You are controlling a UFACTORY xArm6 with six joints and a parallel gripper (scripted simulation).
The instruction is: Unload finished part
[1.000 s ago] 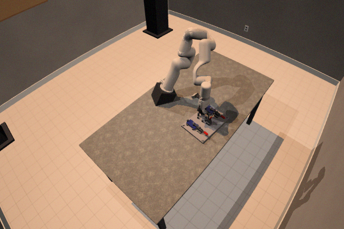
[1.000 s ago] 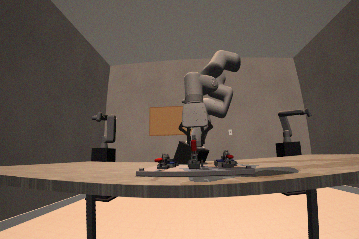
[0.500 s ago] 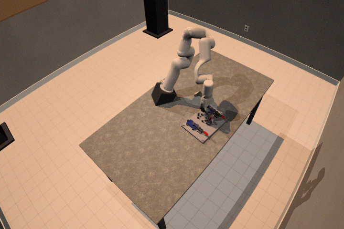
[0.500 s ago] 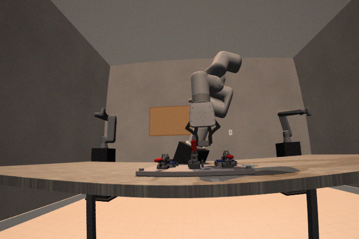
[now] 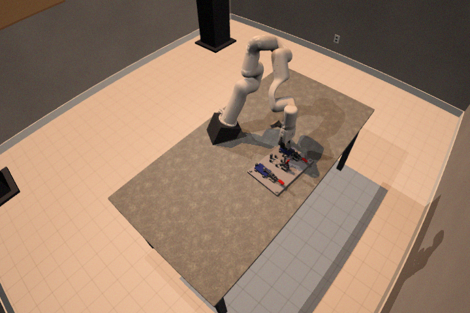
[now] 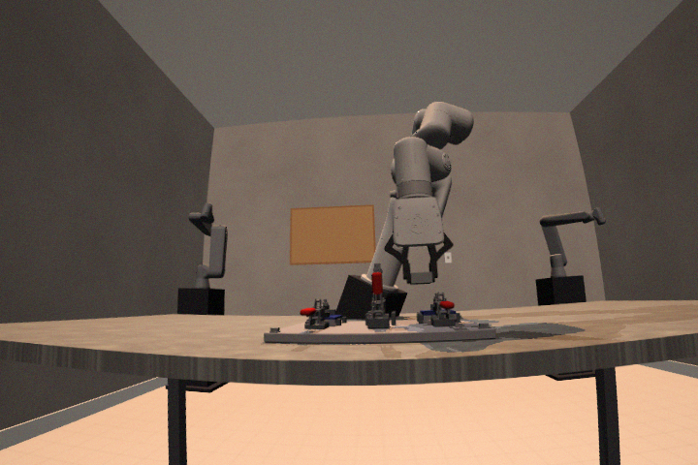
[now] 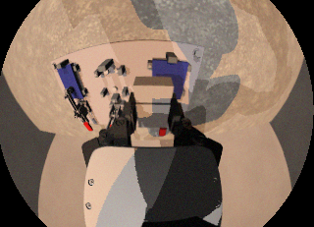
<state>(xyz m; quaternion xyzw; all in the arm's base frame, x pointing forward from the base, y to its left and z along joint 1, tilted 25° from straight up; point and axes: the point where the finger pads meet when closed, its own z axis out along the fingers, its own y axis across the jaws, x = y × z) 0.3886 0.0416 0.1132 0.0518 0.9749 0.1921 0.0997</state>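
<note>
My hand is 30 mm to the right of the blue blank and 80 mm above it. Also, from my hand: fixture plate: 50 mm ahead, 80 mm to the right, 100 mm below; then grey finished part: 10 mm behind, 10 mm below.
</note>
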